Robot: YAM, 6 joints.
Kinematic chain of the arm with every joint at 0, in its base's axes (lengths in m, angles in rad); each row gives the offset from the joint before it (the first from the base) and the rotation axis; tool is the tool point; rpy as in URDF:
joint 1: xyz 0 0 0.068 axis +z
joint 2: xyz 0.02 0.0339 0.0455 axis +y
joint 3: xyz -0.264 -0.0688 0 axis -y
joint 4: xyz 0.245 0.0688 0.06 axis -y
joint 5: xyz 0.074 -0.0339 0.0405 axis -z
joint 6: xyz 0.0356 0 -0.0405 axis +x
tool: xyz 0 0 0 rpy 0 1.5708 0
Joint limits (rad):
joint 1: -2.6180..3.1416
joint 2: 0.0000..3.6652
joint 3: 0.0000..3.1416
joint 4: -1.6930..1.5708
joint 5: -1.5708..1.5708
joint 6: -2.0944..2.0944
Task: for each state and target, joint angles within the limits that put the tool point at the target. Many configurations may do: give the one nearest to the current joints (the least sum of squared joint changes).
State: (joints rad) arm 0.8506 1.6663 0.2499 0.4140 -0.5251 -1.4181
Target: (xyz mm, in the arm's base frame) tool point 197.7 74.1 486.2
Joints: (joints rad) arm 0.2900 1.0496 1.1105 0.6432 -0.4184 -1.4181
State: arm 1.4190 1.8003 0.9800 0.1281 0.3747 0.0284
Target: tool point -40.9 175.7 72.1
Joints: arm 1.8624 1.5034 0.3497 -0.1951 0.3241 0.0284
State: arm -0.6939 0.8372 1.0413 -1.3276 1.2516 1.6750
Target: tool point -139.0 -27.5 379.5
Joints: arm -0.0522 0.1279 1.3602 -1.4627 1.3477 1.6750
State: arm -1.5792 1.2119 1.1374 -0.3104 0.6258 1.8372
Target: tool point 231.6 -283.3 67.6
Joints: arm -0.8381 2.0867 1.0717 -0.2158 0.5088 1.8372
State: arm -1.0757 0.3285 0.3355 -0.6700 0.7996 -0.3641
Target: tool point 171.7 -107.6 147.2
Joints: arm -0.4600 1.2429 0.4874 -0.3412 0.6030 -0.3641
